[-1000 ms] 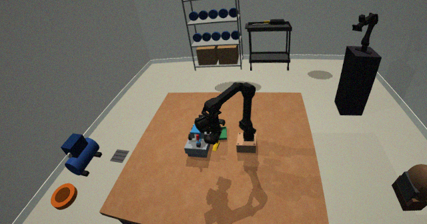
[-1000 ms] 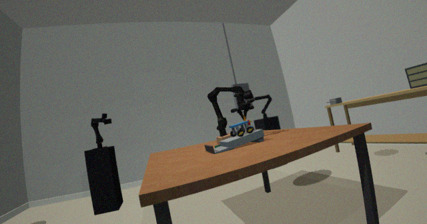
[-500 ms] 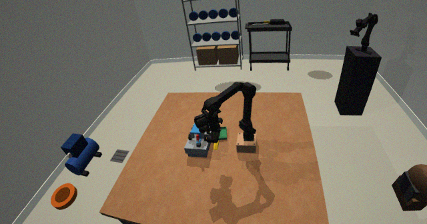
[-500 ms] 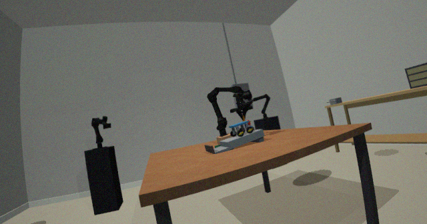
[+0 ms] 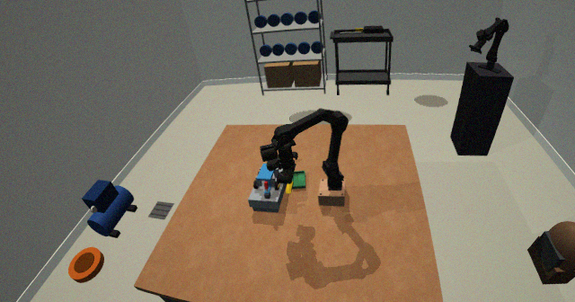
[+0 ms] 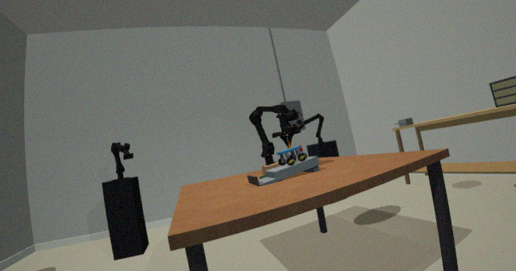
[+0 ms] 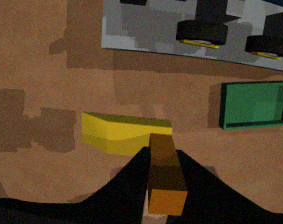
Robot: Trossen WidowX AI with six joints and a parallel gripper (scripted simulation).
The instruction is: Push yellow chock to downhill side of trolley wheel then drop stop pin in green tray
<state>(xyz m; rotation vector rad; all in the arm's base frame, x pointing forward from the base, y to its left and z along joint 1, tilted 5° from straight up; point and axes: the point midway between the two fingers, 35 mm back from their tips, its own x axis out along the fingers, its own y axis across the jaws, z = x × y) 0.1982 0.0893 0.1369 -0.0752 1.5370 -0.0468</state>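
My gripper tip is now 110 mm short of the red-headed stop pin, 50 mm above it and 20 mm to the right of it. Also, from my gripper tip: blue trolley (140 mm ahead, 70 mm to the right, 60 mm below); ramp (140 mm ahead, 130 mm below, 70 mm to the right); yellow chock (20 mm to the left, 10 mm below).
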